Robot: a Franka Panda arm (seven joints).
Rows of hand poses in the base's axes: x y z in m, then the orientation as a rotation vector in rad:
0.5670, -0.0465, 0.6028, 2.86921, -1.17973, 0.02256
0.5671, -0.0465, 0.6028, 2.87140, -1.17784, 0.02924
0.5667, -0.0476, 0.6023, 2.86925, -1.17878, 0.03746
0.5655, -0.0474, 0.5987, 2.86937, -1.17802, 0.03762
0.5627, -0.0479, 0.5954, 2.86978, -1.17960, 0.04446
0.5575, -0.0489, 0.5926, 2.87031, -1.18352, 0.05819
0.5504, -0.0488, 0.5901, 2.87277, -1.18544, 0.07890
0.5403, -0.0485, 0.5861, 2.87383, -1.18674, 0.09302
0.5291, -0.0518, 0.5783, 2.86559, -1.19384, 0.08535
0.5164, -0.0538, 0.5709, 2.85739, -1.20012, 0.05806
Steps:
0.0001, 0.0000, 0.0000, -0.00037, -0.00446, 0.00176
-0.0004, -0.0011, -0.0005, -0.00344, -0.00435, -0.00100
-0.0012, 0.0002, -0.0036, -0.00020, -0.00002, 0.00048
-0.0028, -0.0005, -0.0033, -0.00068, -0.00449, -0.00074
-0.0052, -0.0010, -0.0028, -0.00130, -0.00905, -0.00200
-0.0071, 0.0001, -0.0025, -0.00186, -0.01361, -0.00023
-0.0101, 0.0003, -0.0040, -0.00172, -0.00909, -0.00032
-0.0112, -0.0033, -0.0078, -0.00273, 0.00626, -0.00648
-0.0127, -0.0020, -0.0074, 0.00152, 0.01822, -0.00625

